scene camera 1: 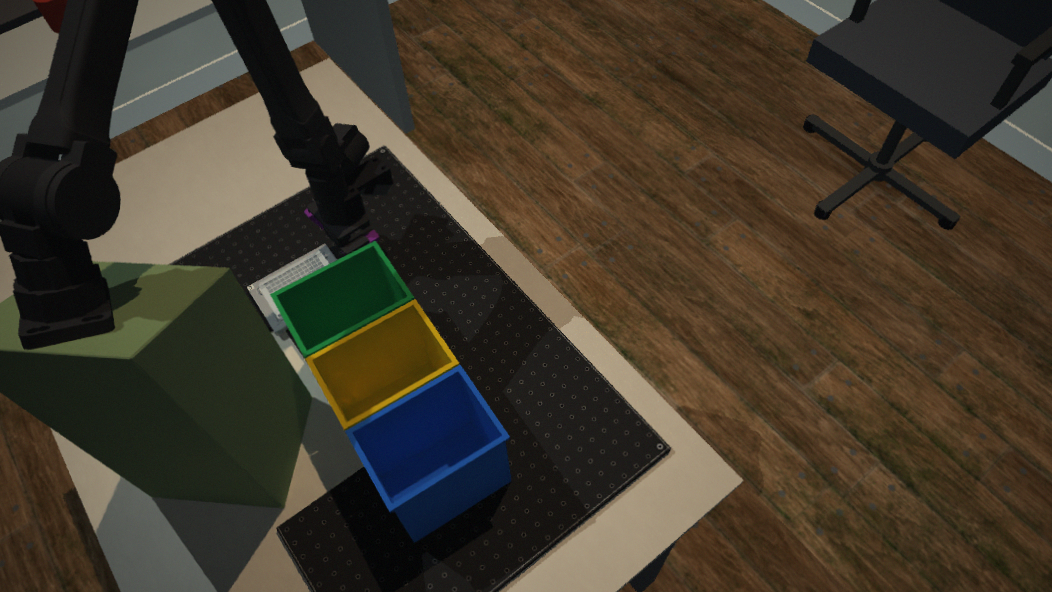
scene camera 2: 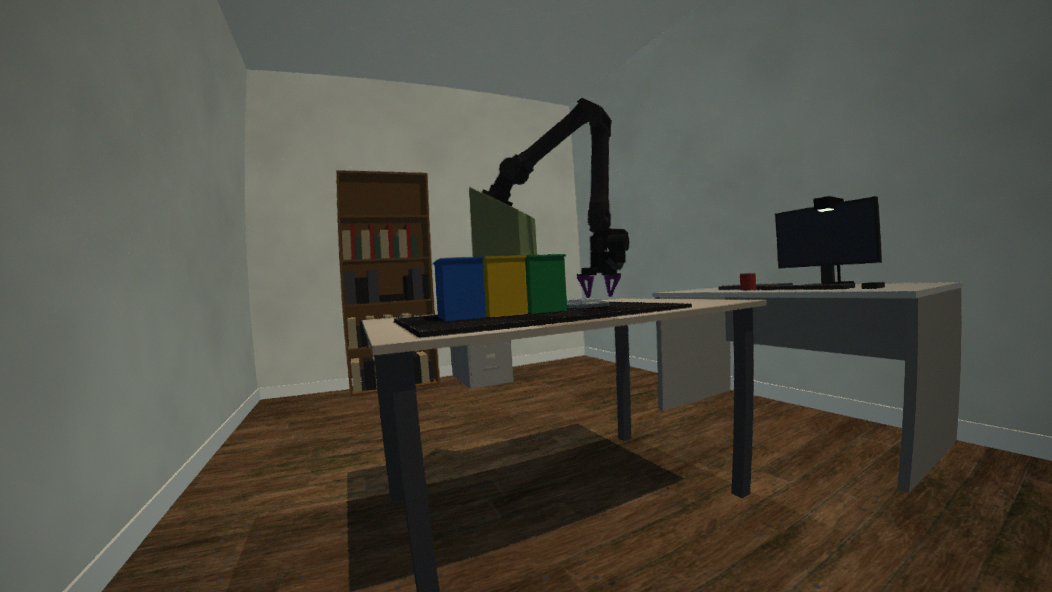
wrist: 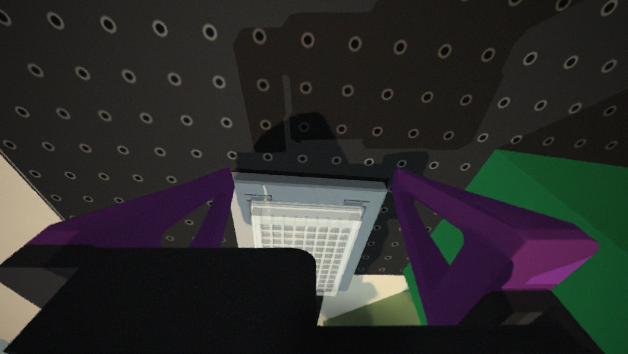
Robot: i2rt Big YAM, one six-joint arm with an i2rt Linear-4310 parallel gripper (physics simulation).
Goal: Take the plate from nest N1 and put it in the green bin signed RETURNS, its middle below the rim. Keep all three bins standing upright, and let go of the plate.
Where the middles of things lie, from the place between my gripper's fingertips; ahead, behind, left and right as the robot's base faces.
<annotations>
The gridded plate [scene camera 1: 315, 261] lies 11 cm behind my hand, 2 cm to the right of it and 1 cm below it. The rest, counted from my hand: yellow bin [scene camera 1: 361, 374] (3 cm behind, 33 cm to the right, 6 cm above); green bin [scene camera 1: 329, 304] (5 cm behind, 20 cm to the right, 6 cm above); light grey nest [scene camera 1: 264, 306] (11 cm behind, 2 cm to the right, 3 cm below).
</annotations>
